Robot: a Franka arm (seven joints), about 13 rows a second.
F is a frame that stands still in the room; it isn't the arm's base.
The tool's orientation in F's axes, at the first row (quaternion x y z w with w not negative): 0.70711 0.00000 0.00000 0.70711
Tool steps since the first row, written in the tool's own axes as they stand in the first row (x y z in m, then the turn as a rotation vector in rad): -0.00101 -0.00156 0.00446 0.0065 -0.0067 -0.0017; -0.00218 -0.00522 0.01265 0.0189 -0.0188 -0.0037; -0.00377 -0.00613 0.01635 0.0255 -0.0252 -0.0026; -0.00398 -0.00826 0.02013 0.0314 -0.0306 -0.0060; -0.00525 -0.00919 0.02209 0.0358 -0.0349 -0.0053; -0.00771 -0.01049 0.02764 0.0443 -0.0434 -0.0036
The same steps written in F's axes. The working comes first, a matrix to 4 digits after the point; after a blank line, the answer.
The tool's axes in the first row as the columns of a matrix, in F's axes (used below as rounded here):
1.0000 0.0000 0.0000
0.0000 0.0000 -1.0000
0.0000 1.0000 0.0000

-0.00101 -0.00446 -0.00156 0.0065 0.0017 -0.0067; -0.00218 -0.01265 -0.00522 0.0189 0.0037 -0.0188; -0.00377 -0.01635 -0.00613 0.0255 0.0026 -0.0252; -0.00398 -0.02013 -0.00826 0.0314 0.0060 -0.0306; -0.00525 -0.02209 -0.00919 0.0358 0.0053 -0.0349; -0.00771 -0.02764 -0.01049 0.0443 0.0036 -0.0434
